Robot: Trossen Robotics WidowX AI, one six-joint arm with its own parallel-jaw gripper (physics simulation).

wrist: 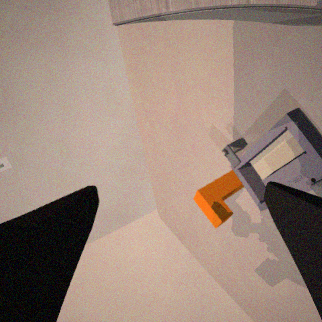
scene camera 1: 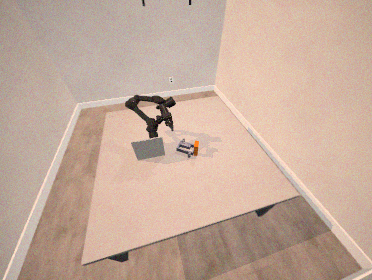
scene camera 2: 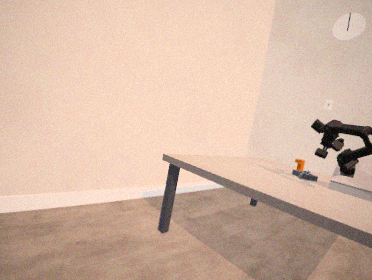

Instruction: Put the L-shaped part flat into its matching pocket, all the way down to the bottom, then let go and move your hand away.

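Frame: origin at the arm's base, x ahead, y left, z up, level; centimetres.
Where they show: gripper, fingertip midpoint: (wrist: 182, 192) (scene camera 1: 172, 129) (scene camera 2: 324, 150); arm's base, link origin: (scene camera 1: 153, 138) (scene camera 2: 347, 171).
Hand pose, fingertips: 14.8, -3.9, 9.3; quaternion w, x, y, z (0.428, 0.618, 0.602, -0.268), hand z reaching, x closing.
Things, the pixels of their top centre, and the offset from my fingertips, as dx, dy, dz. "pt": a spot on its surface instead. Level surfaces: height alone.
- orange L-shaped part, top centre: (wrist: 206, 209) (scene camera 1: 196, 143) (scene camera 2: 300, 159) +15.7, -10.0, -9.9
- grey-purple fixture, top centre: (wrist: 267, 174) (scene camera 2: 305, 171) (scene camera 1: 186, 145) +9.3, -4.4, -16.1
- small dark grey clamp-like piece, surface spot: (wrist: 234, 151) pt +9.4, -11.7, -17.8
- pale table, surface height: dz -20.9
The orange L-shaped part (scene camera 1: 196, 148) (scene camera 2: 300, 164) (wrist: 215, 191) looks upright on its edge, close beside the grey-purple fixture (scene camera 1: 185, 148) (scene camera 2: 311, 177) (wrist: 300, 172). Whether they touch is hard to tell. The fixture has a recess with a cream floor, partly hidden by a finger in the wrist view, so its full outline is unclear. The gripper (scene camera 1: 167, 124) (scene camera 2: 330, 149) (wrist: 182, 187) is open and empty, in the air above the table and back from the part. In the wrist view the part shows between the fingertips, farther off, nearer the right one.
A small dark grey clamp-like piece (wrist: 234, 151) sticks out at the fixture's side. A grey slab (scene camera 1: 148, 149) stands by the arm's base, left of the fixture in scene camera 1. All rest on the pale table (scene camera 1: 190, 200) (scene camera 2: 240, 175). Walls surround it.
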